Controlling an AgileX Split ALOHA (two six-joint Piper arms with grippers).
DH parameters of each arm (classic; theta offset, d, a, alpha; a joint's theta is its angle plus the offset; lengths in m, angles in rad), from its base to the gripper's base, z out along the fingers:
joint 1: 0 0.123 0 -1.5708
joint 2: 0.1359 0 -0.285 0
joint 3: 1.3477 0 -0.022 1.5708
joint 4: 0 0.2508 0 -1.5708
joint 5: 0 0 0.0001 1.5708
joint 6: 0 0.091 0 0
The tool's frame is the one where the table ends.
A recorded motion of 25 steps. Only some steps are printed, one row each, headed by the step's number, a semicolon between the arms.
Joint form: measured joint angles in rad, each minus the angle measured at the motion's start. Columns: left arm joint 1, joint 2, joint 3, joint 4, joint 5, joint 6; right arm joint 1, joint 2, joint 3, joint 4, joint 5, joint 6.
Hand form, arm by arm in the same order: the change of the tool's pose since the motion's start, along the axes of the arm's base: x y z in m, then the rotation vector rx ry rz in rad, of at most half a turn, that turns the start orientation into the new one. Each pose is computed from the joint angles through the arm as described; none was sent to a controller.
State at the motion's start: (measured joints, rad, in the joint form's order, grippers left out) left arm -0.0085 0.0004 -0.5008 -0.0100 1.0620 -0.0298; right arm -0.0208 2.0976 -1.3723 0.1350 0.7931 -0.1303
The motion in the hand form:
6: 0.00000 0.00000 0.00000 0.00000 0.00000 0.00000; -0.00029 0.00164 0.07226 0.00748 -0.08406 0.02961
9: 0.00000 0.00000 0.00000 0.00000 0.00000 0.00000; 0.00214 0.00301 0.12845 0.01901 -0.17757 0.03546
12: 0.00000 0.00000 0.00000 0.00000 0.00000 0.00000; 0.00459 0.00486 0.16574 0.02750 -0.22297 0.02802
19: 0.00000 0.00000 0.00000 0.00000 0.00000 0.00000; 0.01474 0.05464 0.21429 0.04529 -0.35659 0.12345
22: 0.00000 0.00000 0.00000 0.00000 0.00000 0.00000; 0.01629 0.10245 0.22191 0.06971 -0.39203 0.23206
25: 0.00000 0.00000 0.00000 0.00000 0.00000 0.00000; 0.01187 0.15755 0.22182 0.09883 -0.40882 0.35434
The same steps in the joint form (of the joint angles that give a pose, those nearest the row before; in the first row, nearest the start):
6: 0.0000 0.0000 0.0000 0.0000 0.0000 0.0000; 0.0008 -0.1316 -0.0873 0.0027 0.1377 -0.0143
9: 0.0000 0.0000 0.0000 0.0000 0.0000 0.0000; 0.0009 -0.1979 -0.2043 0.0128 0.2285 -0.0112
12: 0.0000 0.0000 0.0000 0.0000 0.0000 0.0000; 0.0040 -0.2144 -0.3223 0.0133 0.3158 0.0132
19: 0.0000 0.0000 0.0000 0.0000 0.0000 0.0000; 0.1248 -0.1908 -0.5310 0.0014 0.3617 0.0493
22: 0.0000 0.0000 0.0000 0.0000 0.0000 0.0000; 0.2349 -0.1528 -0.6135 0.0020 0.3680 0.0505
25: 0.0000 0.0000 0.0000 0.0000 0.0000 0.0000; 0.3586 -0.1040 -0.6867 0.0034 0.3714 0.0504

